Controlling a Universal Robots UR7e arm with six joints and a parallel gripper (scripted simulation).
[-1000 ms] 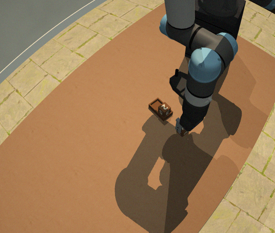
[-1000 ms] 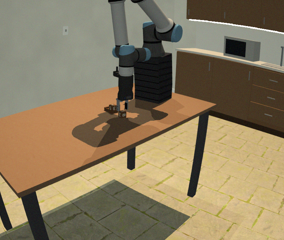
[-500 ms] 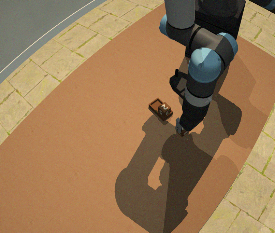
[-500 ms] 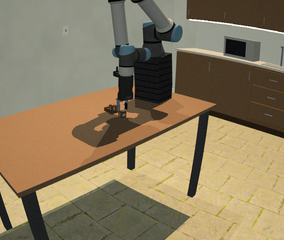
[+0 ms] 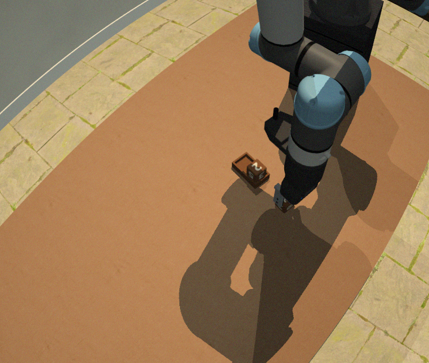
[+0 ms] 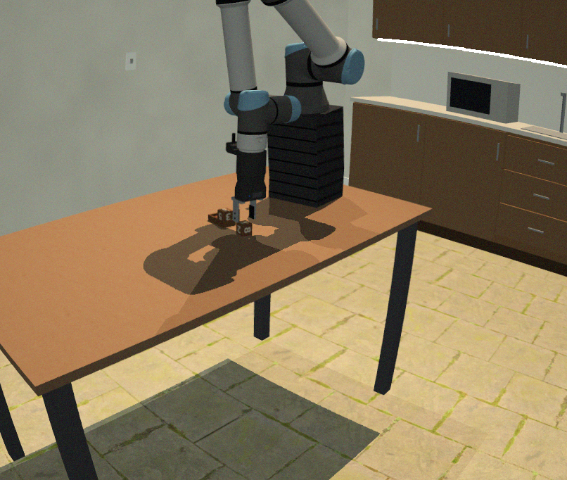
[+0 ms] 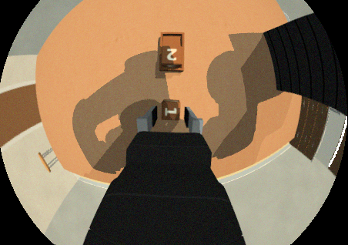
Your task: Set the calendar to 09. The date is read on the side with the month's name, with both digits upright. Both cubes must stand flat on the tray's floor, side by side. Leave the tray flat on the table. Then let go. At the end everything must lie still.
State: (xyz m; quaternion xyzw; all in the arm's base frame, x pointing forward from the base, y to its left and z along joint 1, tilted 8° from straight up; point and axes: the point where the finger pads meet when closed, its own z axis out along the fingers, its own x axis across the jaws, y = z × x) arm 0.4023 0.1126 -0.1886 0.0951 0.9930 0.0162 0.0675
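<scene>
My hand is 2 cm past the brown cube, 9 cm to the left of it and 3 cm above it. Also, from my hand: tray (2 cm behind, 11 cm to the right, 5 cm below).
</scene>
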